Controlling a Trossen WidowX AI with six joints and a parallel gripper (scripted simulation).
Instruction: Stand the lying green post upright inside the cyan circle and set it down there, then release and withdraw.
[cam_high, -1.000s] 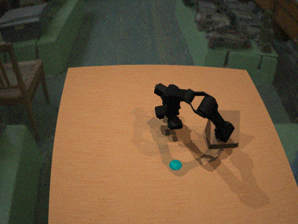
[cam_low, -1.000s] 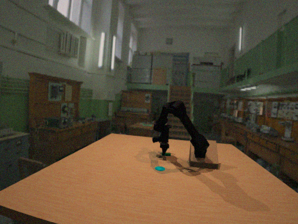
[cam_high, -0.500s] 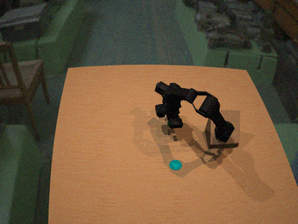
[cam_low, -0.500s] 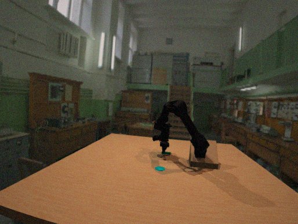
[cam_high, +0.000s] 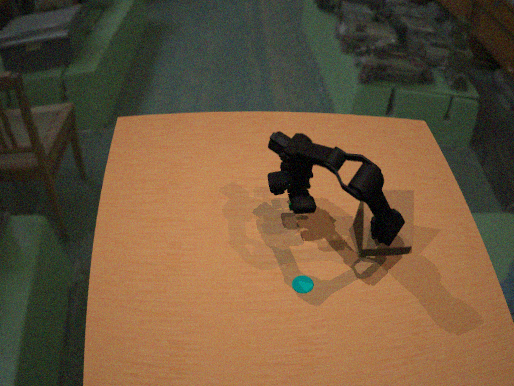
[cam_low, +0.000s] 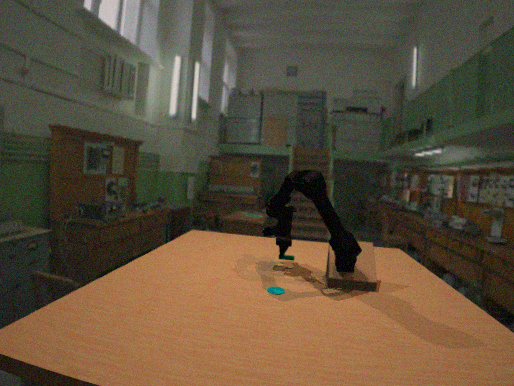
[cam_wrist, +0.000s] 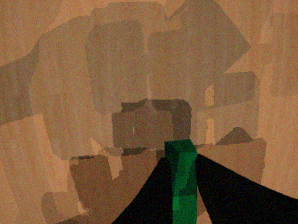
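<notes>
My gripper tip is 250 mm to the right of the cyan circle and 50 mm above it. The rest, counted from my gripper tip: green post (20 mm behind).
</notes>
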